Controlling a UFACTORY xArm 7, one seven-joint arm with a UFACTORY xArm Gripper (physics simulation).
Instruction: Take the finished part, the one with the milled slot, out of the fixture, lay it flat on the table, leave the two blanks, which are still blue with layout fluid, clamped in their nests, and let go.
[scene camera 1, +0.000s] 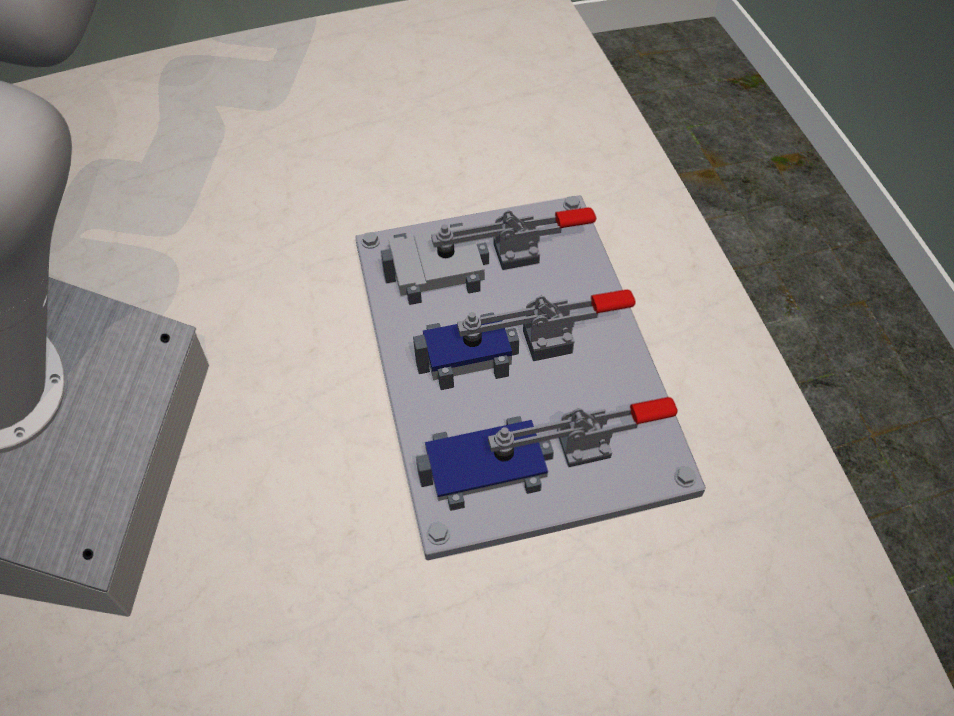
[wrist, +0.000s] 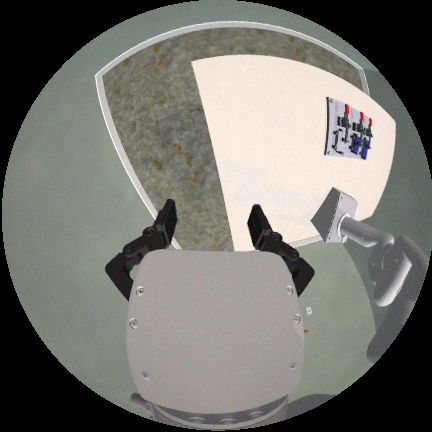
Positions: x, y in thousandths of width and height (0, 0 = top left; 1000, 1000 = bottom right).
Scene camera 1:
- finished part: 437, 365
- blue blank: 487, 647
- blue blank: 468, 487
